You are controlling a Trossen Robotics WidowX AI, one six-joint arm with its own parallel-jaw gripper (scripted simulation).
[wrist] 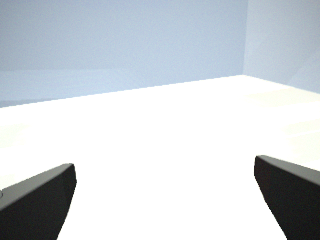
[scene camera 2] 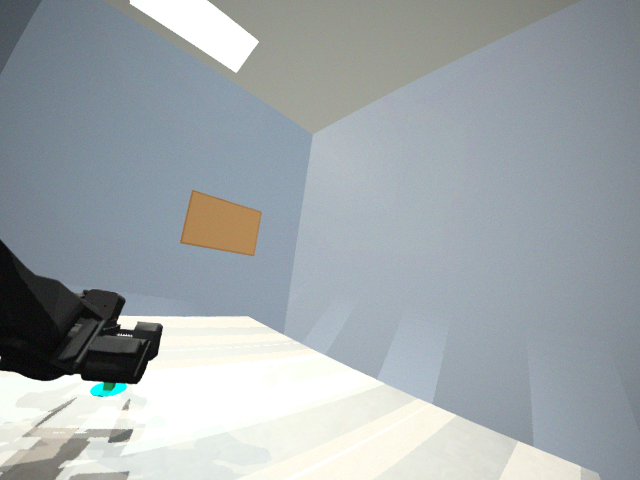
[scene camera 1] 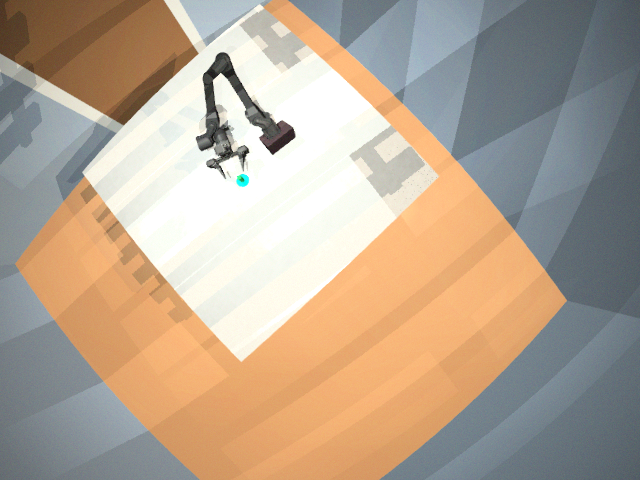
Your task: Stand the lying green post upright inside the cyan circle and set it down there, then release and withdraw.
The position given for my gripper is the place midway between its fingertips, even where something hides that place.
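Scene camera 2: my gripper (scene camera 2: 122,328), open, holding nothing. Wrist view: gripper (wrist: 165,169) visible too.
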